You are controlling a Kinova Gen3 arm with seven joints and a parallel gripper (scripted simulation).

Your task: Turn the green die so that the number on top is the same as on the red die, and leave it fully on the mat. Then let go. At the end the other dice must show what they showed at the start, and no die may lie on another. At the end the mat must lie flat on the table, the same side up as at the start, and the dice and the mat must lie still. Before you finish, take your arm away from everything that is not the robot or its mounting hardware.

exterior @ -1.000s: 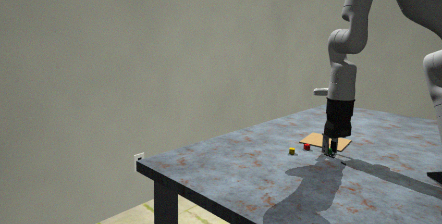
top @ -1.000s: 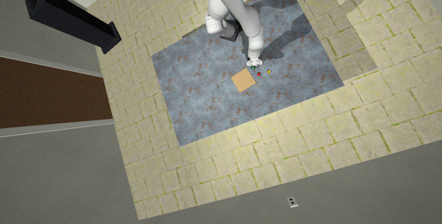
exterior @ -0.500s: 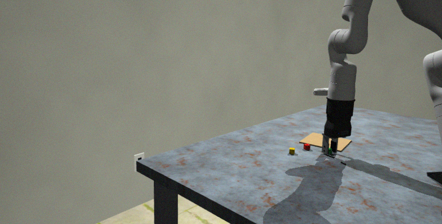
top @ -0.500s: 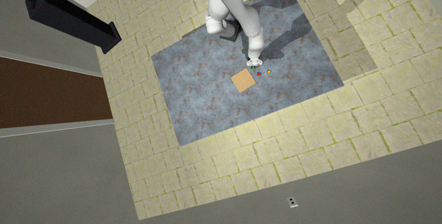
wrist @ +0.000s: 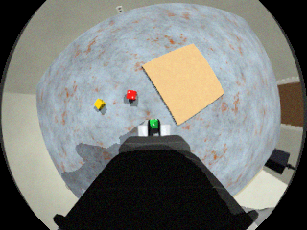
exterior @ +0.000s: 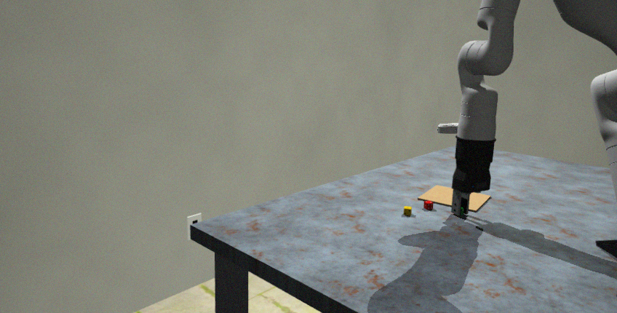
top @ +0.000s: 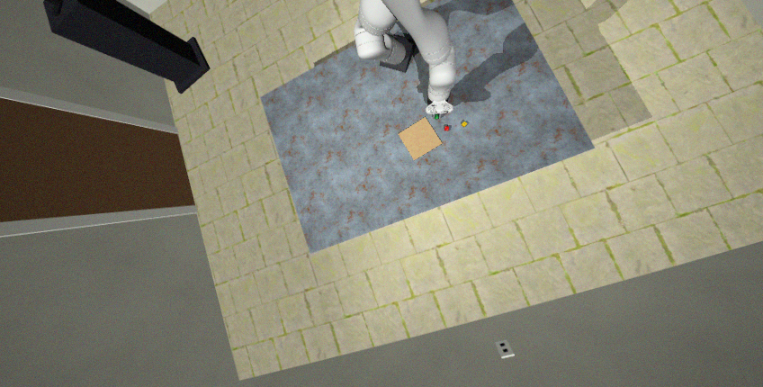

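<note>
Right now my hand is 10 mm above the green die. The rest, counted from my hand: red die (70 mm ahead, 10 mm below); then tan mat (110 mm to the right, 40 mm ahead, 20 mm below); then yellow die (100 mm ahead, 70 mm to the left, 10 mm below).
</note>
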